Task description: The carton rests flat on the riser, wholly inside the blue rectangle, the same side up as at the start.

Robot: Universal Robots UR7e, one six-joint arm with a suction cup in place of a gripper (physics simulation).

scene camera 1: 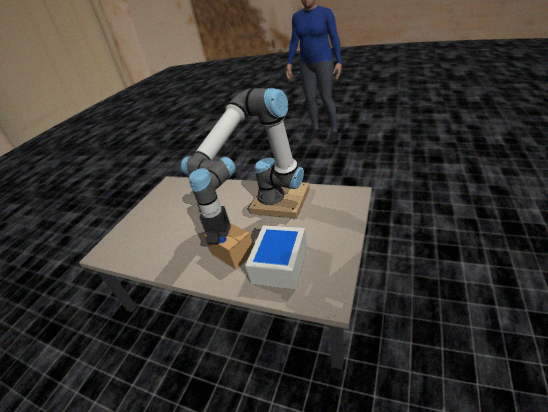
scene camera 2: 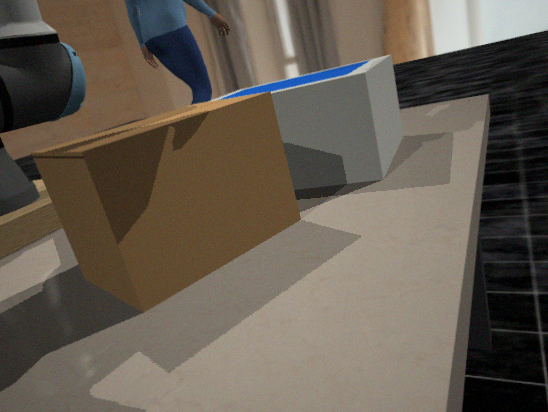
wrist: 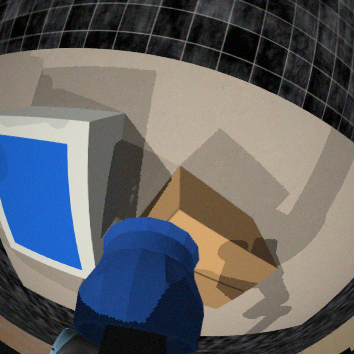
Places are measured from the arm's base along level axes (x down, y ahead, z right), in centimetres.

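Pixels of known places: hand, tool point: (scene camera 1: pixel 222 240) (wrist: pixel 149 256); arm's base, link origin: (scene camera 1: pixel 271 196).
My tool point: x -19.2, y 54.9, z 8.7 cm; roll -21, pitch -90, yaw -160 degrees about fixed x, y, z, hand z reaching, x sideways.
Ahead of a thing's pixels: the offset from my tool point to its top centre. Level surfaces: height alone.
A brown cardboard carton @[dx +10.5, dy -15.0, dz +5.3 cm] (scene camera 1: pixel 233 252) (scene camera 2: pixel 185 190) (wrist: pixel 214 242) lies flat on the table, seam side up, just left of the riser. The white riser @[dx +11.5, dy -7.6, dz -19.2 cm] (scene camera 1: pixel 270 275) (scene camera 2: pixel 336 123) (wrist: pixel 79 175) has a blue rectangle @[dx +11.5, dy -7.6, dz -19.2 cm] (scene camera 1: pixel 276 247) (scene camera 2: pixel 301 79) (wrist: pixel 35 197) on top, with nothing on it. My blue suction cup (scene camera 1: pixel 221 239) (wrist: pixel 147 246) is right at the carton's top face, near its back left end. I cannot tell if it touches the carton. It holds nothing. The cup itself is out of sight in scene camera 2.
The table @[dx +23.5 cm] (scene camera 1: pixel 146 230) (scene camera 2: pixel 376 288) carries the arm's wooden base plate (scene camera 1: pixel 283 206) behind the riser. A person in blue (scene camera 1: pixel 315 57) stands on the dark tiled floor beyond the table. The carton and riser stand close together, with a narrow gap between them.
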